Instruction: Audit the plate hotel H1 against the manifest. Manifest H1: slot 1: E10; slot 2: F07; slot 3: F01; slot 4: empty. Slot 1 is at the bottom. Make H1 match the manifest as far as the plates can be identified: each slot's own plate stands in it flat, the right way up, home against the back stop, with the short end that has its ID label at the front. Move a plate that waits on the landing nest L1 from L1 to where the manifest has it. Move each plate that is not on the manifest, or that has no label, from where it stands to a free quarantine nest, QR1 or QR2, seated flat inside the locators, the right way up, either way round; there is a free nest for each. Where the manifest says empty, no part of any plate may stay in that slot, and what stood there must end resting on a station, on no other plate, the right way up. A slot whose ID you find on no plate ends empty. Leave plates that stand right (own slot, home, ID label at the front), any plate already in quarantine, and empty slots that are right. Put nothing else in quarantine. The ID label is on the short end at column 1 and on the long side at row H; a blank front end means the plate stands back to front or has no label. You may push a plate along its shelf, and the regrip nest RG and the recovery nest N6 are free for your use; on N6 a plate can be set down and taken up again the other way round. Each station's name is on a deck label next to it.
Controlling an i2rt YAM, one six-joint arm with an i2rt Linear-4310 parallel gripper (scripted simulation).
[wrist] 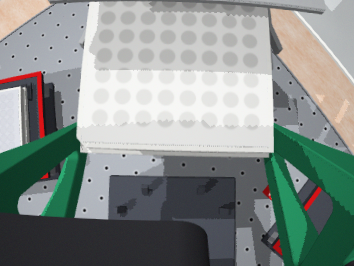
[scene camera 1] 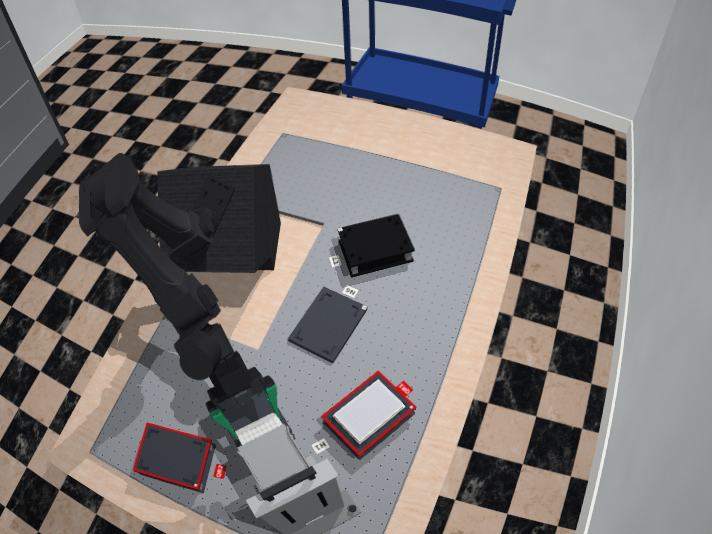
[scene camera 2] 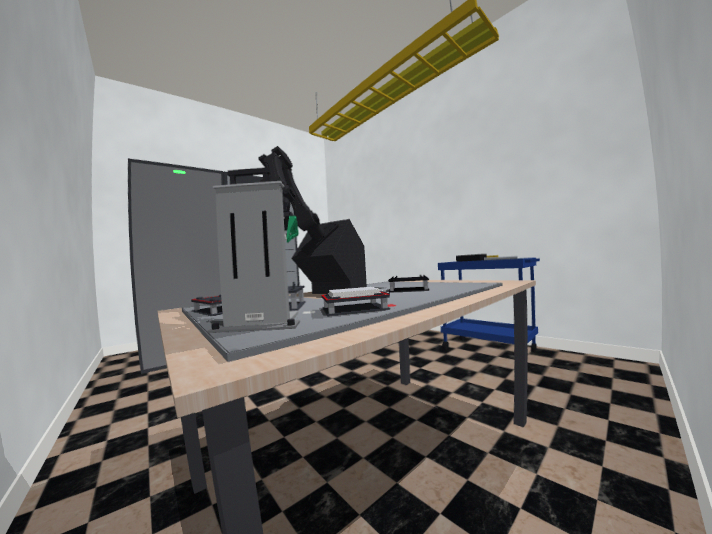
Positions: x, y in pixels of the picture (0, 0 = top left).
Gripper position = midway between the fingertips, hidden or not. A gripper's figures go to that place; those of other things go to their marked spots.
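My gripper [scene camera 1: 258, 428] is 101 cm from the lens; a white well plate [scene camera 1: 375, 406] is 116 cm from the lens.
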